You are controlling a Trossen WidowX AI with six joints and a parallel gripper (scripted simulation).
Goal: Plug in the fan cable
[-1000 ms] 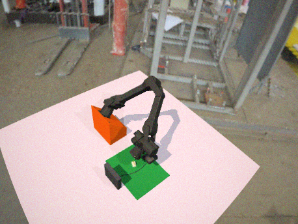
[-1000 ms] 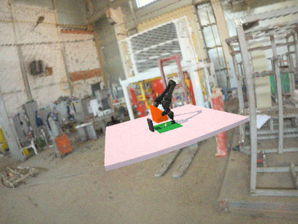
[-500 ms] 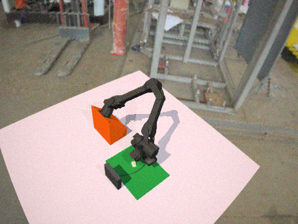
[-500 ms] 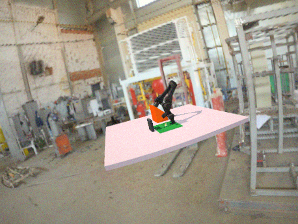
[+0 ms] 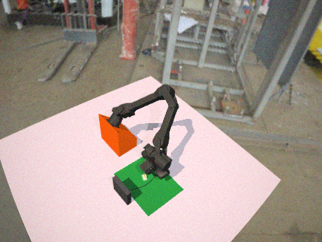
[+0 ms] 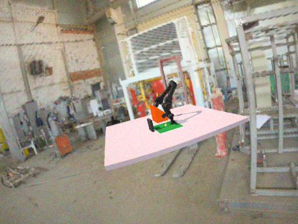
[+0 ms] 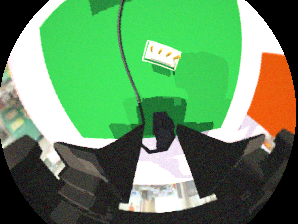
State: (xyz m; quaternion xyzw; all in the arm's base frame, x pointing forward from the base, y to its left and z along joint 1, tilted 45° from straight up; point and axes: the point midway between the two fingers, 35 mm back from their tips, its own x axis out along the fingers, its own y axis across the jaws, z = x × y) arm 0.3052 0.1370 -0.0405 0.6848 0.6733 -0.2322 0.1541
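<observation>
My gripper tip is now 10 mm past the four-pin fan header, 80 mm to the left of it and 20 mm above it. The rest, counted from my gripper tip: green board (20 mm ahead, 80 mm to the right, 40 mm below); black fan (10 mm ahead, 230 mm to the right, 30 mm above); dark plug (10 mm to the left).
</observation>
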